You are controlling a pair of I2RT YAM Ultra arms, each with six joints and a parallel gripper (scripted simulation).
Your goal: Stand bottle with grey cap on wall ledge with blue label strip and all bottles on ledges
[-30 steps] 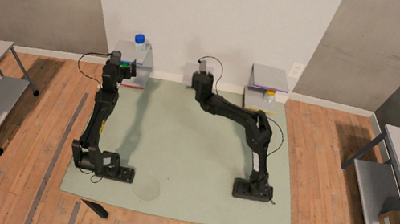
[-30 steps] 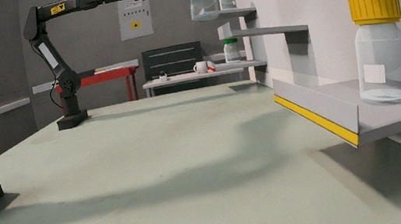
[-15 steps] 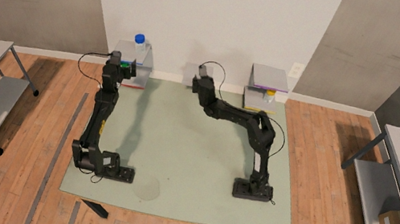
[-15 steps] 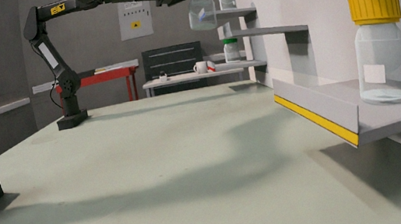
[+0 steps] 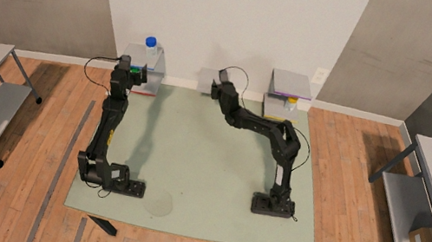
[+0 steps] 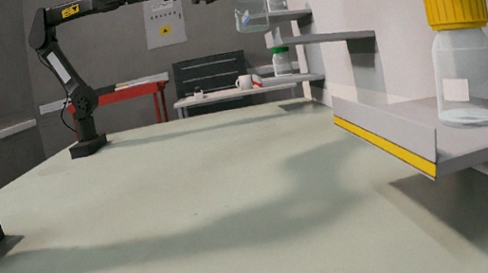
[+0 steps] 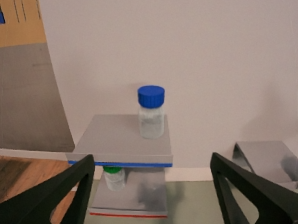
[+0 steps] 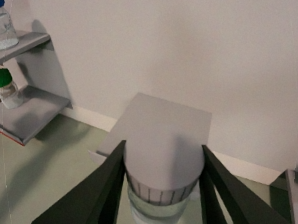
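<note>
Now: right hand 50 mm above the grey-capped bottle. Also, from my right hand: yellow-capped bottle: 420 mm to the right, 170 mm below, 90 mm ahead; then blue-capped bottle: 360 mm to the left, 140 mm ahead, 20 mm above; then yellow strip: 370 mm to the right, 220 mm below, 10 mm ahead.
Now: the grey-capped bottle 80 mm ahead of my left hand, 370 mm to the right of it and 160 mm below it. From my left hand the other things lie so: yellow-capped bottle (180 mm ahead, 780 mm to the right, 280 mm below); blue-capped bottle (220 mm ahead, 90 mm below); yellow strip (100 mm ahead, 740 mm to the right, 330 mm below).
</note>
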